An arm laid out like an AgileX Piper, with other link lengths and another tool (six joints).
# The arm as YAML. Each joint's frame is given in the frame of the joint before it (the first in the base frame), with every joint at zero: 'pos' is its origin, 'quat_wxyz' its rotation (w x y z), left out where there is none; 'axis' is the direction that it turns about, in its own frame. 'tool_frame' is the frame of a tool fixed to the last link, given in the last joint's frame.
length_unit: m
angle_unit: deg
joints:
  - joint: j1
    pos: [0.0, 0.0, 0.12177]
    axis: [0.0, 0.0, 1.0]
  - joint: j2
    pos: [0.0, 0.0, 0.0]
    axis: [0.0, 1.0, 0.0]
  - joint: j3
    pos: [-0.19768, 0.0, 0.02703]
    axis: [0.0, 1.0, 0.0]
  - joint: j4
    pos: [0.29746, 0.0, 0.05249]
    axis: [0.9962, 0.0, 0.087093]
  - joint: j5
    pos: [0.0, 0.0, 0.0]
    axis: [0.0, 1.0, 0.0]
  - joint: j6
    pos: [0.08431, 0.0, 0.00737]
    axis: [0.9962, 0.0, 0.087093]
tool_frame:
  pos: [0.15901, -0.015, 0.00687]
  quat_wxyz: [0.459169, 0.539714, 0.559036, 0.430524]
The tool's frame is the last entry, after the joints.
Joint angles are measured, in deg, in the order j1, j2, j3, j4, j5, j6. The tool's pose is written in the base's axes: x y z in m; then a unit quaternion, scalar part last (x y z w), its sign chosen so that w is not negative. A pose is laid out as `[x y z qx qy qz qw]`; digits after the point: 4 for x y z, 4 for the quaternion.
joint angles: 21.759 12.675 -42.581 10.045 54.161 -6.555
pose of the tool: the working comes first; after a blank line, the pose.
Where each joint sits with the arm in this pose, in the base's axes (m; each line is computed from the numbers above, not from the rounded line before):
j1: 0.0000 0.0000 0.1218
j2: 0.0000 0.0000 0.1218
j3: -0.1736 -0.0693 0.1915
j4: 0.0416 0.0166 0.3853
j5: 0.0416 0.0166 0.3853
j6: 0.1108 0.0571 0.3583
the tool: 0.2462 0.1193 0.3003

[0.2462 0.1193 0.3003 0.4388 0.7738 0.3942 0.2308]
